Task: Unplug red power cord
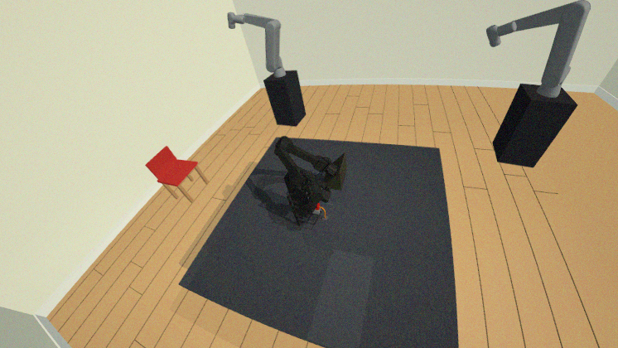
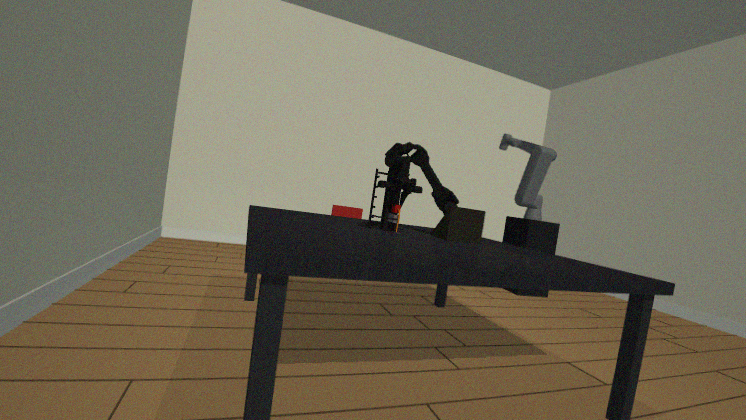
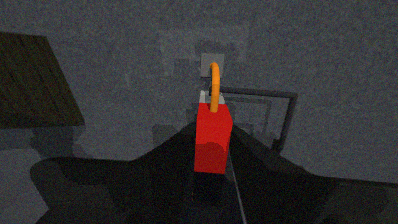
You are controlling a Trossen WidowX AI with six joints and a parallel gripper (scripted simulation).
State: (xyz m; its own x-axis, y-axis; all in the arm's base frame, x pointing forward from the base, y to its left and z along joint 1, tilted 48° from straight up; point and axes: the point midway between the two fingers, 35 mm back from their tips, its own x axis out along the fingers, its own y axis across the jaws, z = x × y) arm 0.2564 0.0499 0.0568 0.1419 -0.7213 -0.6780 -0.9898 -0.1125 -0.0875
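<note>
Now: the red plug 30 mm to the right of my gripper tip.
</note>
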